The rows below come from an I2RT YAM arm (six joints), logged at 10 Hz.
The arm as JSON. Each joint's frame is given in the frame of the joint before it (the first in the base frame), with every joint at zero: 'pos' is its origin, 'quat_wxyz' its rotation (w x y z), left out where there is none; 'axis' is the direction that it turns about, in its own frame. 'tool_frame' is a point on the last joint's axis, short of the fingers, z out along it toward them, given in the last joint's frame.
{
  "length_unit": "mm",
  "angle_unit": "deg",
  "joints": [
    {
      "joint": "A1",
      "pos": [
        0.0,
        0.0,
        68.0
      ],
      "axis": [
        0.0,
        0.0,
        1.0
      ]
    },
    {
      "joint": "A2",
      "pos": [
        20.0,
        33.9,
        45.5
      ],
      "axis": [
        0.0,
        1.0,
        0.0
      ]
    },
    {
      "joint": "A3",
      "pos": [
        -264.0,
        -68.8,
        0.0
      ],
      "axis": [
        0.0,
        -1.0,
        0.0
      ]
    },
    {
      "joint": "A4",
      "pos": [
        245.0,
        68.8,
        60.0
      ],
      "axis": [
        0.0,
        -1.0,
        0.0
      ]
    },
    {
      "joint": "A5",
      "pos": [
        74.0,
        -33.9,
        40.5
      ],
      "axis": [
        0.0,
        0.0,
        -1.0
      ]
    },
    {
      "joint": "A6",
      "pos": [
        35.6,
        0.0,
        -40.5
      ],
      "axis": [
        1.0,
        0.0,
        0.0
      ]
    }
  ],
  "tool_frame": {
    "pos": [
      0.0,
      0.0,
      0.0
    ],
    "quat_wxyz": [
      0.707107,
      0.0,
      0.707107,
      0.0
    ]
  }
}
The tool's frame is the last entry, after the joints.
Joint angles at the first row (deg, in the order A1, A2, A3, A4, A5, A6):
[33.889 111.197 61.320 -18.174 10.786 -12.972]
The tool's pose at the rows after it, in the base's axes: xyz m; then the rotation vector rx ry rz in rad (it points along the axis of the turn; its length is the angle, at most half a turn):
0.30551 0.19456 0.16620 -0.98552 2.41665 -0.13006
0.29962 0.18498 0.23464 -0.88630 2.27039 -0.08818
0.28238 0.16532 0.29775 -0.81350 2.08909 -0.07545
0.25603 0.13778 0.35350 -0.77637 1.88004 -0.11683
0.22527 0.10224 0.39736 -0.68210 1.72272 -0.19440
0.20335 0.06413 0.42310 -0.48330 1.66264 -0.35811
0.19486 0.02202 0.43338 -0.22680 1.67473 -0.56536
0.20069 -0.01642 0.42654 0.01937 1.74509 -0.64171
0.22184 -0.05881 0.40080 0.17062 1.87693 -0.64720
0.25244 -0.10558 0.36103 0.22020 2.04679 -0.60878
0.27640 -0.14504 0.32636 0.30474 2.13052 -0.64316
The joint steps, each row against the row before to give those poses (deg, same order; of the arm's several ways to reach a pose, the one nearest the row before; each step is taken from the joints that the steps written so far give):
[-0.328 -7.672 2.928 -3.585 0.175 -0.678]
[-0.765 -9.683 2.579 -2.032 0.044 -0.131]
[-1.245 -10.207 0.962 0.371 0.132 -2.513]
[-1.902 -10.359 0.066 1.858 0.065 -5.814]
[-3.519 -9.617 0.000 1.094 0.831 -4.000]
[-5.683 -6.513 0.001 0.873 5.879 -1.224]
[-9.706 -2.931 -0.024 0.437 6.446 0.480]
[-11.166 1.006 -0.107 -1.684 0.440 6.186]
[-11.498 5.093 -0.833 -1.768 -5.597 4.612]
[-9.311 9.136 -0.459 0.240 -7.890 -0.066]
[-5.224 8.679 0.001 4.001 -0.459 -0.327]

